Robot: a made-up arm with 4 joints. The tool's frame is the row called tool. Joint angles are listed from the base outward. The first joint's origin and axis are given. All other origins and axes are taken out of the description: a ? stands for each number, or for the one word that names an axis. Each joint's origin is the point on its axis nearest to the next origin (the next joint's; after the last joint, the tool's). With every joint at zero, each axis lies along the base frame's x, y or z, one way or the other. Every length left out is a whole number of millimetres.
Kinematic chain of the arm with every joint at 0, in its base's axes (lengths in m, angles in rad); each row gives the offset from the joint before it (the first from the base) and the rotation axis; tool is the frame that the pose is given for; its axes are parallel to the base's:
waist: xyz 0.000 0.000 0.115 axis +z
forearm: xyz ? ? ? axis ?
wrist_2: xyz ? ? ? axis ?
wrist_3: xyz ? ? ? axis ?
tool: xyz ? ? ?
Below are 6 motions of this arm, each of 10 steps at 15 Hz.
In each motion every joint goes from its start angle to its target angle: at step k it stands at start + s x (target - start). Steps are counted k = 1, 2, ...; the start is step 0. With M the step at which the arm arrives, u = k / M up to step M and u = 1 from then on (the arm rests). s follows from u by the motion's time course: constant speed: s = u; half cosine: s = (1 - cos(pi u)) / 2; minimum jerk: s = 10 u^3 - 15 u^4 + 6 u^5.
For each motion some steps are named. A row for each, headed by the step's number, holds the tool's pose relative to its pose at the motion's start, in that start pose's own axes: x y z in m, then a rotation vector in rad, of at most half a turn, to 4 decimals.
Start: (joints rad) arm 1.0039 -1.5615 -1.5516 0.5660
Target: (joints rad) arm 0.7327 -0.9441 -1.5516 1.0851
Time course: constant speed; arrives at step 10
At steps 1, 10:
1: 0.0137 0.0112 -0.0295 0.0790 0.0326 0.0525
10: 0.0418 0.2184 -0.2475 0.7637 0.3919 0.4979

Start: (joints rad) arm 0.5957 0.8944 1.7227 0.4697
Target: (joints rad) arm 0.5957 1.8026 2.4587 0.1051
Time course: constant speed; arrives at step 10
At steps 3, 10:
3: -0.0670 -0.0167 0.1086 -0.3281 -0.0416 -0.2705
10: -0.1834 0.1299 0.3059 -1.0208 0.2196 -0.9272

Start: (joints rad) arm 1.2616 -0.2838 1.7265 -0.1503
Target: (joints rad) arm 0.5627 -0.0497 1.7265 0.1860
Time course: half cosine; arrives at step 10
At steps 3, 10:
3: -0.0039 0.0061 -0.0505 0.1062 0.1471 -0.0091
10: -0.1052 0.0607 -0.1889 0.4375 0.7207 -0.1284

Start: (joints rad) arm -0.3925 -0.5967 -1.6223 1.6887
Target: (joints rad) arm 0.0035 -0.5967 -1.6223 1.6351
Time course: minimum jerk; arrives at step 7
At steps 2, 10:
2: -0.0225 -0.0080 0.0197 -0.0400 -0.0078 -0.0468
10: -0.1631 -0.0176 0.1351 -0.2756 -0.0466 -0.3246

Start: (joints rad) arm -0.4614 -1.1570 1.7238 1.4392
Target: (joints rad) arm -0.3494 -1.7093 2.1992 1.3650
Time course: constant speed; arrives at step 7
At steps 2, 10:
2: 0.0035 -0.0134 0.0664 -0.1870 0.1440 0.0660
10: 0.0843 0.0200 0.2127 -0.6477 0.4675 0.3114

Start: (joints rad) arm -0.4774 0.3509 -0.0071 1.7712
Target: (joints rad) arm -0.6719 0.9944 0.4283 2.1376
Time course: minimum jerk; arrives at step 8
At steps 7, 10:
7: 0.3143 0.0983 0.1372 -0.1859 -0.0416 0.6487
10: 0.3186 0.1018 0.1397 -0.1898 -0.0421 0.6591

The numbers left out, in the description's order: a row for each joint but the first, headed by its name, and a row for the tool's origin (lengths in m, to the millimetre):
forearm: xyz 0.064 0.067 0.000, axis -y
wrist_2: xyz 0.054 0.000 -0.043, axis -x
wrist_3: xyz 0.000 0.111 -0.048, axis +x
tool: xyz 0.000 -0.370 -0.028

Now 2 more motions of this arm.
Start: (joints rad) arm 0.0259 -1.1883 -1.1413 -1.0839
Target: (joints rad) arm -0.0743 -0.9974 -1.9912 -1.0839
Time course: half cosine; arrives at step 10
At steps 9, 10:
9: 0.0359 0.0646 -0.2180 0.9135 -0.1927 0.0463
10: 0.0378 0.0688 -0.2220 0.9362 -0.1975 0.0494

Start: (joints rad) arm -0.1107 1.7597 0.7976 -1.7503
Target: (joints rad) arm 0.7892 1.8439 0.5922 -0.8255
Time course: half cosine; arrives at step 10
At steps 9, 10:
9: -0.0207 0.3294 -0.3845 1.9526 0.2448 0.0146
10: -0.0226 0.3416 -0.3803 2.0010 0.2537 0.0123

